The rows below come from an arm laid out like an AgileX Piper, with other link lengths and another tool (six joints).
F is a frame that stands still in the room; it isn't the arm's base.
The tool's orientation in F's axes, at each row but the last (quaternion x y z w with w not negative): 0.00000, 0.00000, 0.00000, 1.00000; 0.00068, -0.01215, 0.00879, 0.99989; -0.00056, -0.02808, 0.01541, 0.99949; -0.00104, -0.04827, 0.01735, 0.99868; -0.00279, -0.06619, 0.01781, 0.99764; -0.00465, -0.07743, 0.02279, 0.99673; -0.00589, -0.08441, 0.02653, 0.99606
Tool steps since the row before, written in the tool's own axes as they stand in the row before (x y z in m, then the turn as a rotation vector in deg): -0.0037, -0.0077, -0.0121, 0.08, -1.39, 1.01; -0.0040, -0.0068, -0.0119, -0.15, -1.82, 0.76; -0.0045, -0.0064, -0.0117, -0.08, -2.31, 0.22; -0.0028, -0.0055, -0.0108, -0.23, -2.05, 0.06; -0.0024, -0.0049, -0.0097, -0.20, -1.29, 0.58; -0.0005, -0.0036, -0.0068, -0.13, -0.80, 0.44; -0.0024, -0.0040, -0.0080, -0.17, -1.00, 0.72
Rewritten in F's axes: -0.0037, -0.0077, -0.0121, 0.08, -1.39, 1.01; -0.0036, -0.0069, -0.0120, -0.14, -1.82, 0.75; -0.0036, -0.0065, -0.0119, -0.02, -2.31, 0.22; -0.0016, -0.0056, -0.0110, -0.16, -2.06, 0.05; -0.0009, -0.0050, -0.0099, -0.23, -1.29, 0.56; 0.0007, -0.0037, -0.0067, -0.16, -0.80, 0.42; -0.0008, -0.0042, -0.0082, -0.24, -1.00, 0.70
